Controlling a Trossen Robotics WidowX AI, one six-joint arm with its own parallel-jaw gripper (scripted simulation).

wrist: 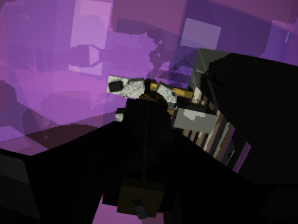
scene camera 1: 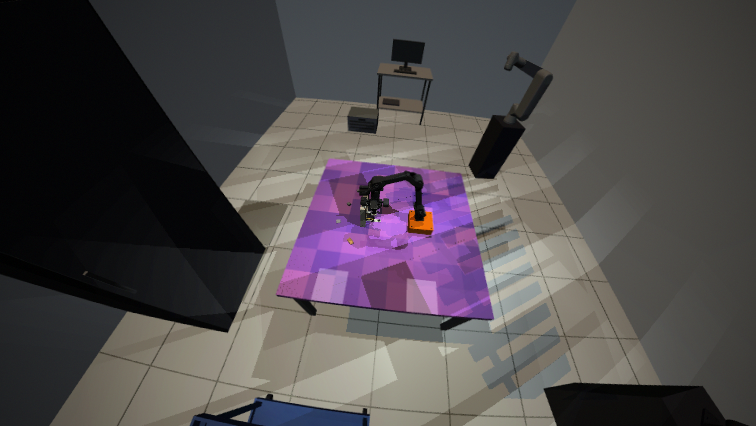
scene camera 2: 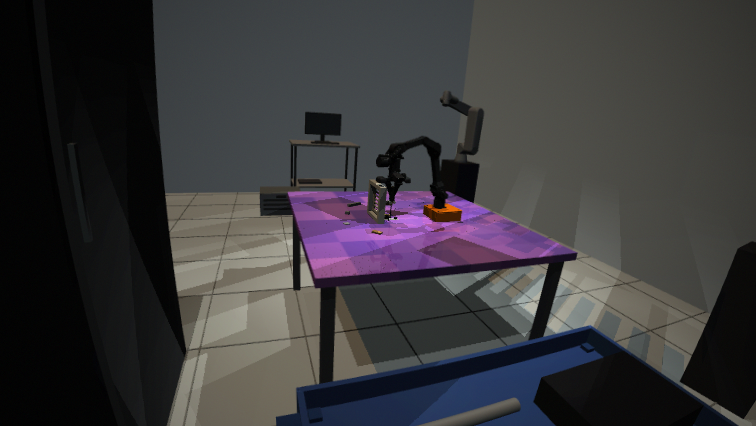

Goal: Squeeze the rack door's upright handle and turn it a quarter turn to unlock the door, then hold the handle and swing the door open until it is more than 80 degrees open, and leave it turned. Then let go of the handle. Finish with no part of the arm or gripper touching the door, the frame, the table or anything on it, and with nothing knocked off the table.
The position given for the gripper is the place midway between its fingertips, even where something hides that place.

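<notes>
The gripper [wrist: 144,132] shares the scene with a dark door handle [wrist: 134,194].
</notes>
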